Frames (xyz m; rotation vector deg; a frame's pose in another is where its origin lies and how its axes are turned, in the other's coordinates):
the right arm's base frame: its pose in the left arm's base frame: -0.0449 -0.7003 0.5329 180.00 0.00 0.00
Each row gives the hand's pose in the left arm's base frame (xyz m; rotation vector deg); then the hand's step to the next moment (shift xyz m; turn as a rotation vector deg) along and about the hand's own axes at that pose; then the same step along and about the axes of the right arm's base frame.
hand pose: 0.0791 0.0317 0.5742 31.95 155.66 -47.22
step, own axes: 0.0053 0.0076 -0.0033 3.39 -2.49 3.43
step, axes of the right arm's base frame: -0.0019 -0.0092 0.0028 -3.68 2.91 2.73
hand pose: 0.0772 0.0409 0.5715 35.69 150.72 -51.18
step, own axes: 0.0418 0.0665 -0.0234 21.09 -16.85 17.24
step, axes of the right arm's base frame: -0.0069 -0.0750 0.0324 -24.10 16.48 13.18
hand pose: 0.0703 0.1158 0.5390 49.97 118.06 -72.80
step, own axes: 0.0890 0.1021 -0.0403 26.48 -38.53 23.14
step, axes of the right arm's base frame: 0.0171 -0.0922 0.1057 -43.38 27.94 7.64
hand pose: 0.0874 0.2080 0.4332 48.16 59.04 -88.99
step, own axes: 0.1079 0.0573 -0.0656 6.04 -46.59 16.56
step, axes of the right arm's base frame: 0.0338 -0.0152 0.1336 -46.92 13.52 -9.84
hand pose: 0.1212 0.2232 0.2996 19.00 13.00 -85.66
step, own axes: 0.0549 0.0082 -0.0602 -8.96 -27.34 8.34
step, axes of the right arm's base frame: 0.0152 0.0297 0.0748 -28.30 -4.24 -8.84
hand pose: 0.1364 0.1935 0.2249 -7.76 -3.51 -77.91
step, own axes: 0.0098 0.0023 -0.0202 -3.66 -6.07 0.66
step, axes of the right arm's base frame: 0.0036 0.0117 0.0190 -6.68 -2.41 -0.58
